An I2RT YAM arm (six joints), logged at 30 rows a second.
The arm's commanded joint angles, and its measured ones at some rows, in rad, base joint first. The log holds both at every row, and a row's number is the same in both.
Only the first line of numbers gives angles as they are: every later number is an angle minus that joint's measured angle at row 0.
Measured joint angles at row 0:
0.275 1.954 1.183 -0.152 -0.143 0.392
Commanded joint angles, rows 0 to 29:
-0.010 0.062 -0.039 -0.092 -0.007 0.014
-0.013 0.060 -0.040 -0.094 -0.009 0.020
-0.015 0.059 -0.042 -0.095 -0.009 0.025
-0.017 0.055 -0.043 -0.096 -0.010 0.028
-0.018 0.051 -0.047 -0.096 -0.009 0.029
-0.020 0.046 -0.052 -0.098 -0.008 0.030
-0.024 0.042 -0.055 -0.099 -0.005 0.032
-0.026 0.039 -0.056 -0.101 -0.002 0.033
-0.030 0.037 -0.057 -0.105 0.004 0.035
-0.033 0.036 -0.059 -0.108 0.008 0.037
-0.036 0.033 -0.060 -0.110 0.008 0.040
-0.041 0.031 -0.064 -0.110 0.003 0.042
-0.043 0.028 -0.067 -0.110 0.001 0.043
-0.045 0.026 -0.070 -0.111 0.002 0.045
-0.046 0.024 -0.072 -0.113 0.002 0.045
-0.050 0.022 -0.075 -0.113 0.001 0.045
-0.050 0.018 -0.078 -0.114 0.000 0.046
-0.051 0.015 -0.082 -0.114 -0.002 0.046
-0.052 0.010 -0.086 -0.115 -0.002 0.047
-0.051 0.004 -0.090 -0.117 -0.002 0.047
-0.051 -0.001 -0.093 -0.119 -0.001 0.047
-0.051 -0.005 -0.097 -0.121 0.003 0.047
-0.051 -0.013 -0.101 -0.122 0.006 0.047
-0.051 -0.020 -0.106 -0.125 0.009 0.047
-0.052 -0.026 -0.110 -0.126 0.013 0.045
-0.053 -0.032 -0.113 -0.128 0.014 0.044
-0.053 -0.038 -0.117 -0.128 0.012 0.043
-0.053 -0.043 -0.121 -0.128 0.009 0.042
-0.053 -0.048 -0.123 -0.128 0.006 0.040
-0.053 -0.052 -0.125 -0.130 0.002 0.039
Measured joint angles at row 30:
-0.048 -0.064 -0.080 -0.004 -0.017 0.030
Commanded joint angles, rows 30 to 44:
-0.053 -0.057 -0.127 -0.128 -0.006 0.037
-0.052 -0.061 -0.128 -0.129 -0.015 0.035
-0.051 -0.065 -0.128 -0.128 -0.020 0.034
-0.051 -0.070 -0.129 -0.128 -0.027 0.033
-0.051 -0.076 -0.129 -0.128 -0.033 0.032
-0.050 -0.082 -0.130 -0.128 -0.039 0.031
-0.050 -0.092 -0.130 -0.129 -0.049 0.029
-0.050 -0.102 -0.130 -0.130 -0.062 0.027
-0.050 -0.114 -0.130 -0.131 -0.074 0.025
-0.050 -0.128 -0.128 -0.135 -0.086 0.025
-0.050 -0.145 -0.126 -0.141 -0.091 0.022
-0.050 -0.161 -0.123 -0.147 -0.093 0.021
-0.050 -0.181 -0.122 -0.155 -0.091 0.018
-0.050 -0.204 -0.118 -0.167 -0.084 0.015
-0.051 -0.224 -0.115 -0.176 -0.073 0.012
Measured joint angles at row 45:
-0.049 -0.155 -0.114 -0.121 -0.065 0.029
